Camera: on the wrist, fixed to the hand. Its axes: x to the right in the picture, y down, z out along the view.
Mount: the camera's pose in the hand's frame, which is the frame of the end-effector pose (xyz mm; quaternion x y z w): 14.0 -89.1 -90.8 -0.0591 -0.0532 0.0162 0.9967
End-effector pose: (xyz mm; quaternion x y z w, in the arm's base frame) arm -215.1 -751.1 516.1 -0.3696 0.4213 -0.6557 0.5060
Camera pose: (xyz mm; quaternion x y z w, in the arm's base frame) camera -332.2 -736.7 565.7 -0.4263 0.4377 -0.6008 0.5155
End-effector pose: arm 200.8 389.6 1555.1 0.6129 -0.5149 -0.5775 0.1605
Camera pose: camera 317.0 379.3 1502.5 0.5623 -0.4975 -0.6360 0.1782
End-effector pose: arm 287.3 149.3 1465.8 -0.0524 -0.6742 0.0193 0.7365
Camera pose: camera 375.1 57.5 1481.1 -0.1056 -0.7114 -0.0059 0.6948
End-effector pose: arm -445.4 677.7 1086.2 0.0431 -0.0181 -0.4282 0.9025
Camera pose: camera -498.9 616.4 987.4 -0.0335 -0.0414 -0.4155 0.9080
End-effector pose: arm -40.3 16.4 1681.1 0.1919 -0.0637 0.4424 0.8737
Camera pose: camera 33.9 14.8 1576.8 0.1621 -0.1392 0.4411 0.8716
